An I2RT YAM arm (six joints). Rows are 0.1 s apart.
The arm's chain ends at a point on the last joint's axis. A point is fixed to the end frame.
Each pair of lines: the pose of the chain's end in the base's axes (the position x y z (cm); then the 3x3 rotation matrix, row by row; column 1 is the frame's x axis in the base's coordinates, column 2 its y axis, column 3 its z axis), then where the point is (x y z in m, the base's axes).
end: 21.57, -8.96, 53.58; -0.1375, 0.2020, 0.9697; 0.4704, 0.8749, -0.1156; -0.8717, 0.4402, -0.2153
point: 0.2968 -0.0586 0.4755
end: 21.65, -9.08, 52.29; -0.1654, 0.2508, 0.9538; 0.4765, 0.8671, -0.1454; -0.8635, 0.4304, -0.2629
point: 0.2954 -0.0622 0.4587
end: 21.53, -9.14, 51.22; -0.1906, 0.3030, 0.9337; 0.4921, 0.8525, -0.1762; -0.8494, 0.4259, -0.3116
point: 0.2919 -0.0649 0.4445
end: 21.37, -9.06, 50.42; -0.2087, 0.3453, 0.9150; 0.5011, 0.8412, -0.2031; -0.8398, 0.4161, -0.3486
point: 0.2884 -0.0661 0.4336
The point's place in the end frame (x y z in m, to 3 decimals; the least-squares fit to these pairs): 0.056 0.017 0.088
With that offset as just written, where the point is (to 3 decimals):
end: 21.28, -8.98, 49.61; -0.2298, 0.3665, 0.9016; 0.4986, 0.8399, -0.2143; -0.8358, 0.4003, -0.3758
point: 0.286 -0.066 0.423
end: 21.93, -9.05, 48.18; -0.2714, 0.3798, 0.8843; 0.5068, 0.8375, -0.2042; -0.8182, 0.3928, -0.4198
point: 0.288 -0.066 0.406
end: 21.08, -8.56, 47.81; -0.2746, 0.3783, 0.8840; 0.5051, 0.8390, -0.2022; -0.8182, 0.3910, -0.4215
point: 0.280 -0.061 0.402
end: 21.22, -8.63, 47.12; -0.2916, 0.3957, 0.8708; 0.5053, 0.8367, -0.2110; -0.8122, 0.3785, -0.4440
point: 0.279 -0.062 0.393
